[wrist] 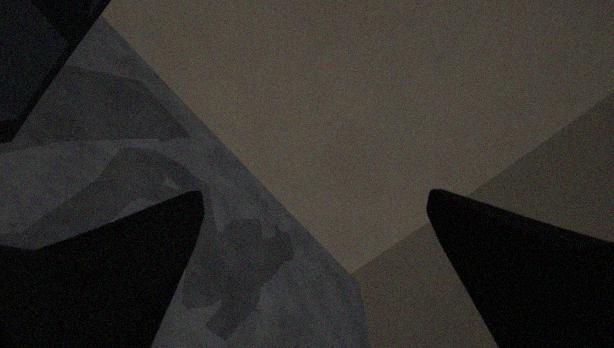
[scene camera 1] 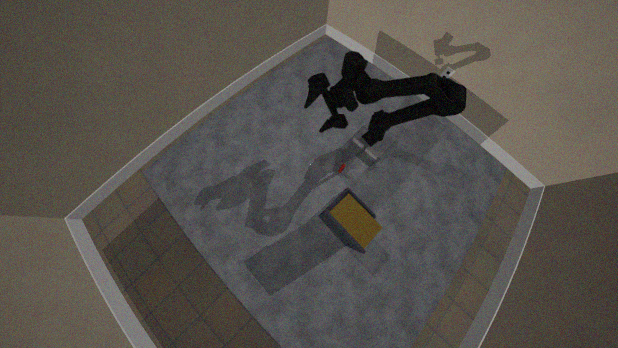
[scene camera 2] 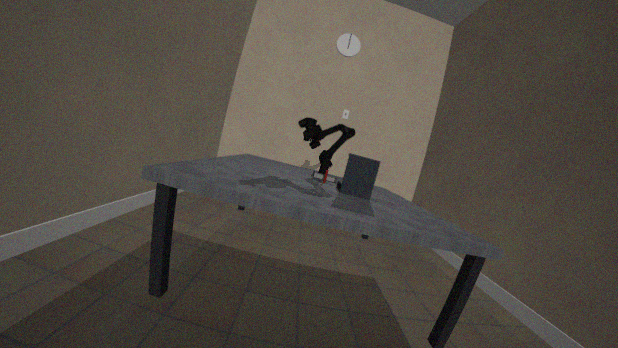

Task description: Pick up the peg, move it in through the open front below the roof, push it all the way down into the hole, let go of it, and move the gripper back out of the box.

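Places are measured from the arm's base along level axes (x right, y down, z ahead), in centimetres.
Pixels of known places: gripper, fingertip midpoint: (wrist: 317, 201) (scene camera 1: 313, 120) (scene camera 2: 310, 133); arm's base, link origin: (scene camera 1: 370, 137) (scene camera 2: 322, 173).
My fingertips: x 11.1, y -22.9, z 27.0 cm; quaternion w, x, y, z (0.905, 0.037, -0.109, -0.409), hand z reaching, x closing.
Observation:
For each thing: its middle in the pictures, then the offset to it from my fingertips. "pt": a spot on its surface instead. Level surfaces: height alone.
- red peg, body centre: (scene camera 1: 341, 168) (scene camera 2: 325, 176) dx -14.1, dy +22.2, dz -5.9 cm
- grey table, surface height: dy +26.2 cm
- small dark piece, surface spot: (scene camera 2: 339, 186) pt dx -22.6, dy +24.0, dz +8.4 cm
The red peg (scene camera 1: 342, 168) (scene camera 2: 325, 176) stands upright on the table, close to the arm's base and apart from the box. The box has dark grey walls (scene camera 1: 337, 230) (scene camera 2: 361, 175) and a yellow roof (scene camera 1: 355, 220). Its hole is hidden, and I cannot make out its open front. My gripper (scene camera 1: 313, 119) (wrist: 317, 201) is open and empty, raised above the table, off to the upper left of the peg in the first scene view. In the wrist view its two black fingers stand wide apart; the peg and the box do not show there.
The grey table (scene camera 1: 210, 135) (scene camera 2: 210, 172) carries the arm's base, with a pale bracket (scene camera 1: 366, 149) beside it near the peg. A small dark piece (scene camera 2: 339, 186) shows at the box's left side. Shadows of the arm and box cross the tabletop. Walls stand beyond the table.

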